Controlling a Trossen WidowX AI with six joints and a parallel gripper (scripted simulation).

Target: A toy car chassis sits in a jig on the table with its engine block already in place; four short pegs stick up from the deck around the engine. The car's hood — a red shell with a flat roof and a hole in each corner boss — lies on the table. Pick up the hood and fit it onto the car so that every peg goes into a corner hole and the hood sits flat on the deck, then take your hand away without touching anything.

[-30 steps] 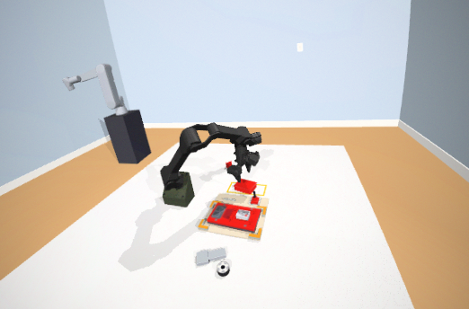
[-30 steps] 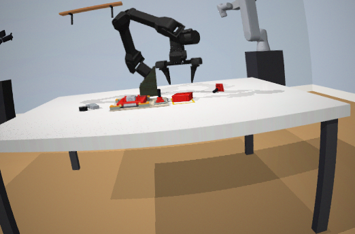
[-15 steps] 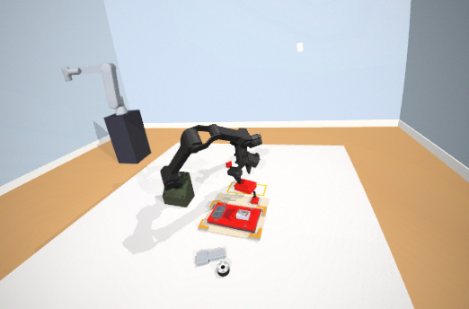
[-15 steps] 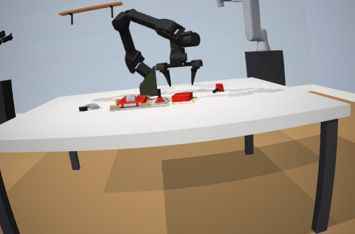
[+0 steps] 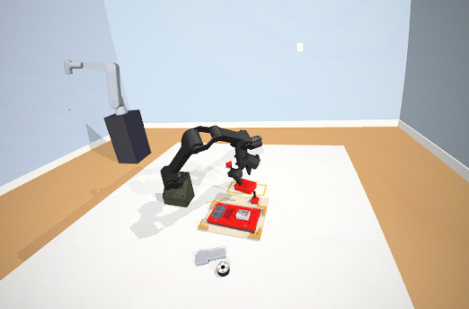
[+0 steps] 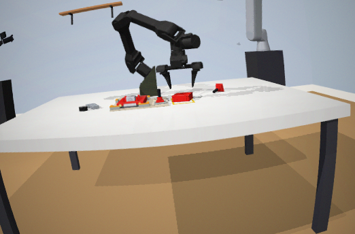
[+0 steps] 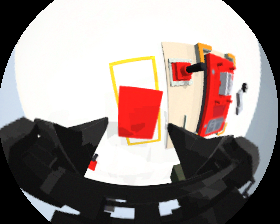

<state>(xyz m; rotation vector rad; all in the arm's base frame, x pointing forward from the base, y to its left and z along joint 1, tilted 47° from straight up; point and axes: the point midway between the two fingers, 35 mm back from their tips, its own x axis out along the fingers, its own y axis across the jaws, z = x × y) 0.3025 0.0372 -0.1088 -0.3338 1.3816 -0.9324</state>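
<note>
My gripper tip is now 30 mm above the red hood. The rest, counted from my gripper tip: grey engine block (210 mm to the right, 30 mm ahead, 20 mm below); then small wheel (430 mm to the right, 40 mm below, 10 mm behind).
</note>
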